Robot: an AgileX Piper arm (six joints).
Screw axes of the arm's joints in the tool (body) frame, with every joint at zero. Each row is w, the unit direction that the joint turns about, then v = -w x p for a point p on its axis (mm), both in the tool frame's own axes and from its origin. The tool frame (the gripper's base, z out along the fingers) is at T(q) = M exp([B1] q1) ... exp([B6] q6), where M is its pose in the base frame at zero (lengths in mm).
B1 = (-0.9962, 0, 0.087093, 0, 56.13, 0)
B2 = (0, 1, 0, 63.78, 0, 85.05)
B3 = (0, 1, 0, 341.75, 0, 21.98)
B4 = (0, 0, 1, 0, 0, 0)
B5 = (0, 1, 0, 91, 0, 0)
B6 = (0, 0, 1, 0, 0, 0)
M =
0.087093 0 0.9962 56.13
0 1 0 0
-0.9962 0 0.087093 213.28
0 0 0 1
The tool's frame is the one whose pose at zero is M.
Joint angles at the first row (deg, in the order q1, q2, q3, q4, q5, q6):
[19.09 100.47 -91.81 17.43 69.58 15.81]
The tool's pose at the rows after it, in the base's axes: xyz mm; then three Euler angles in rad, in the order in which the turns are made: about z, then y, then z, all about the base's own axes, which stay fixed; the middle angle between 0 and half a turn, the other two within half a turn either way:
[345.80 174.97 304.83 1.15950 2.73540 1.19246]
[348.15 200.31 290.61 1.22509 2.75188 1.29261]
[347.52 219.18 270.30 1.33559 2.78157 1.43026]
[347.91 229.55 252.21 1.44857 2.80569 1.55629]
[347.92 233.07 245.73 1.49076 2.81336 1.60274]
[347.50 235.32 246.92 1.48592 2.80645 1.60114]
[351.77 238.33 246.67 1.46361 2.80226 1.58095]
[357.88 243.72 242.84 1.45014 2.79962 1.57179]
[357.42 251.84 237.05 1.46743 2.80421 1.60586]
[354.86 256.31 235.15 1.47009 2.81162 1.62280]
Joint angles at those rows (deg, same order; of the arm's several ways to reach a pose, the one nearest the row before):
[23.06 104.85 -95.38 17.43 69.58 17.35]
[26.26 108.43 -97.54 17.48 69.58 18.35]
[28.65 111.56 -97.91 17.54 69.58 18.77]
[29.87 114.07 -97.91 17.60 69.64 18.87]
[30.29 114.96 -97.91 17.60 69.64 18.91]
[30.52 115.03 -98.26 17.91 69.65 18.91]
[30.58 116.05 -99.82 17.90 69.70 18.94]
[30.78 117.89 -101.96 17.90 69.70 18.94]
[31.74 119.16 -102.80 17.85 69.70 18.89]
[32.48 119.43 -102.87 17.49 69.76 18.89]

